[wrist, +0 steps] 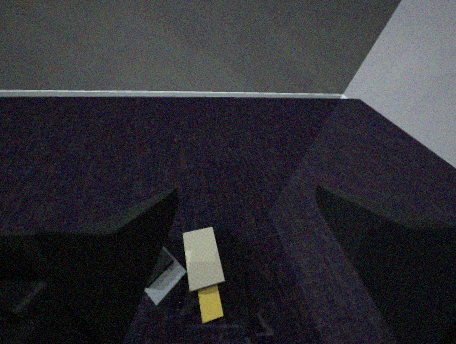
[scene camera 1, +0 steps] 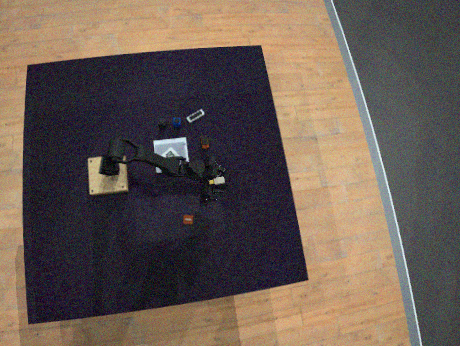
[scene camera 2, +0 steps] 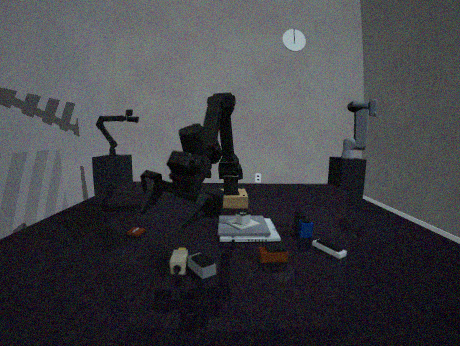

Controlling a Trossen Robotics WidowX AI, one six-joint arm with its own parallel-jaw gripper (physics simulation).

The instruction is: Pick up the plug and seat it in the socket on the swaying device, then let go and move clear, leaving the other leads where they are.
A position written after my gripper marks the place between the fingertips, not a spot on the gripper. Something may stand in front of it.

My gripper (scene camera 2: 161,219) is open, with nothing in its grasp. Also in view: a plug (wrist: 205,274). A grey block (wrist: 168,275) rests on the table.
